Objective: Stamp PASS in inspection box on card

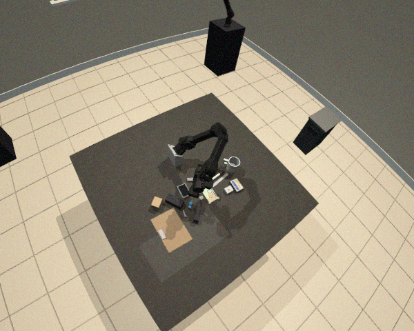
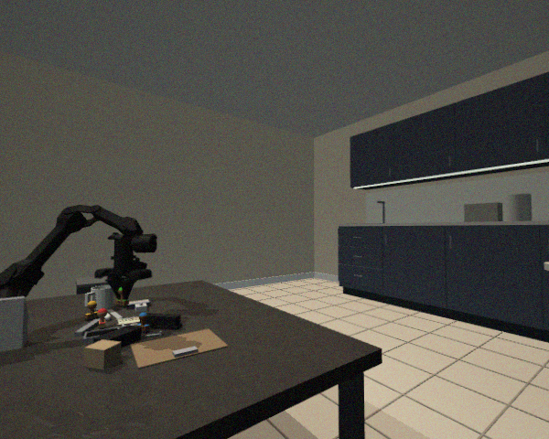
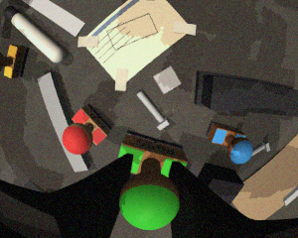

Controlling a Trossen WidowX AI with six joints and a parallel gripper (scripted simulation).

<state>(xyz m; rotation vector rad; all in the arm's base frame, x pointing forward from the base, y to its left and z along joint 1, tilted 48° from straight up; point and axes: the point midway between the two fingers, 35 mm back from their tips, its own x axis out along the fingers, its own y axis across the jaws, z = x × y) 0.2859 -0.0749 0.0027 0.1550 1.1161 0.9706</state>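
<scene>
Now: the card 10 cm below my gripper tip, 8 cm to the left of it and 5 cm ahead of it. Also, from my gripper tip: red-knobbed stamp: 8 cm below, 5 cm behind, 4 cm to the left; then blue-knobbed stamp: 8 cm below, 7 cm to the right, 5 cm ahead; then green-knobbed stamp: right at my gripper tip.
</scene>
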